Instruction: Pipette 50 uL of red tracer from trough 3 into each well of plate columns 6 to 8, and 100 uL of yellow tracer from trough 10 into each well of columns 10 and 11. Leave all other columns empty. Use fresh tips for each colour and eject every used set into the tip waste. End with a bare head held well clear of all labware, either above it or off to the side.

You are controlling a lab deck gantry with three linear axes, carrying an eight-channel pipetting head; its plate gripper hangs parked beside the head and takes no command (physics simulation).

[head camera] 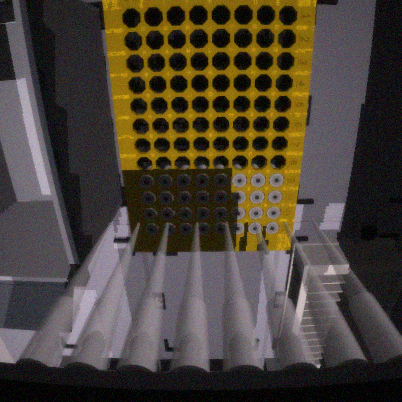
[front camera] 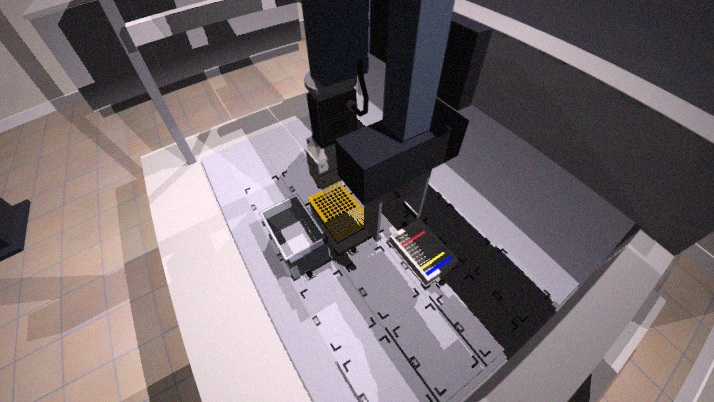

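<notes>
The pipetting head (front camera: 325,125) hangs over the back part of the yellow tip rack (front camera: 317,209) (head camera: 121,95). It carries a row of eight pale tips (front camera: 332,189) (head camera: 196,300), raised clear of the rack. Rack rows 1 to 8 are empty holes; rows 9 to 12 hold tips, partly in shadow. The trough reservoir (front camera: 434,275) (head camera: 302,300) shows a red strip (front camera: 415,238), a yellow strip (front camera: 433,260) and a blue strip (front camera: 439,266). The open grey bin, the tip waste (front camera: 274,239) (head camera: 49,145), stands beside the rack. The parked plate gripper (front camera: 399,228) is open and empty. I cannot make out the well plate.
The dark gripper body (front camera: 400,155) hangs right beside the head in the front view, its two thin fingers reaching low between the rack and the reservoir. A slanting grey post (front camera: 155,95) stands at the deck's back left corner. A high wall (front camera: 565,135) runs along the right side.
</notes>
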